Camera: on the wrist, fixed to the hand. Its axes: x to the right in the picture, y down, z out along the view.
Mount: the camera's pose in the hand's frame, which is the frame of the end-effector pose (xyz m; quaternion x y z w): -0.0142 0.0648 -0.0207 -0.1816 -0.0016 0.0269 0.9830
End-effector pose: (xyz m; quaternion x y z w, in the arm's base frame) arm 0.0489 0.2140 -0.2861 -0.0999 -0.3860 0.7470 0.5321
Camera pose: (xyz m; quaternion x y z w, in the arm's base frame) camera 0.0199 0.2026 -0.3482 -0.2040 -0.5132 0.6786 0.4842
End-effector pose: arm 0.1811 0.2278 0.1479 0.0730 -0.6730 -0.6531 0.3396
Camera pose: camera 0.2257 0.2272 0.2012 -0.0091 -0.5454 -0.7552 0.3636
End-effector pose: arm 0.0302 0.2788 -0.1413 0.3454 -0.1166 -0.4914 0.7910
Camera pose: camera 0.0792 0.3180 -0.1115 0.1920 -0.0359 -0.4835 0.8533
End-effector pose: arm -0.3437 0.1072 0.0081 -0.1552 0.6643 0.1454 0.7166
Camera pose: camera -0.3904 0.1575 0.0189 -0.2646 0.6296 0.2831 0.6734
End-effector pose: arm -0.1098 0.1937 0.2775 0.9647 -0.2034 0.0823 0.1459
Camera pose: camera -0.1517 0.1488 0.3100 0.9164 -0.2411 0.0463 0.3161
